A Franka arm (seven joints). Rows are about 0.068 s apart.
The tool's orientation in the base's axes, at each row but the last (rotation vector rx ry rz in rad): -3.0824, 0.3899, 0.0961; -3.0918, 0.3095, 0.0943; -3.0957, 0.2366, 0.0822; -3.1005, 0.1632, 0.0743; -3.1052, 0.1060, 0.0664; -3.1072, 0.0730, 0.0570; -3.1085, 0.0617, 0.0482; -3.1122, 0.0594, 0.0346; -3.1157, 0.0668, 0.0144
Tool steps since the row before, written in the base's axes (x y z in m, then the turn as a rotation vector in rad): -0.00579, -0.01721, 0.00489, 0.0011, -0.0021, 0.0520; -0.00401, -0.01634, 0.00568, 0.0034, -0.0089, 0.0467; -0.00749, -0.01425, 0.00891, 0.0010, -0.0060, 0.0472; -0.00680, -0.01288, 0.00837, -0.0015, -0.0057, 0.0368; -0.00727, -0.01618, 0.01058, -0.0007, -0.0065, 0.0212; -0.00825, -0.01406, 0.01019, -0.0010, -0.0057, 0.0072; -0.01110, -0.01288, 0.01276, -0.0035, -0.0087, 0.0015; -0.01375, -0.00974, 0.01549, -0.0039, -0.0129, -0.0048; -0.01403, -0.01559, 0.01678, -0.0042, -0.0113, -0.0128
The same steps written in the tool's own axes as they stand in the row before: -0.00165, 0.01798, -0.00525, -0.0018, 0.0005, -0.0520; -0.00107, 0.01665, -0.00607, 0.0021, 0.0068, -0.0471; -0.00574, 0.01494, -0.00908, -0.0007, 0.0043, -0.0474; -0.00583, 0.01324, -0.00854, -0.0027, 0.0046, -0.0369; -0.00662, 0.01629, -0.01083, -0.0012, 0.0058, -0.0214; -0.00797, 0.01410, -0.01036, -0.0010, 0.0055, -0.0073; -0.01098, 0.01291, -0.01283, -0.0032, 0.0088, -0.0017; -0.01372, 0.00982, -0.01546, -0.0033, 0.0132, 0.0045; -0.01351, 0.01576, -0.01705, -0.0036, 0.0118, 0.0125
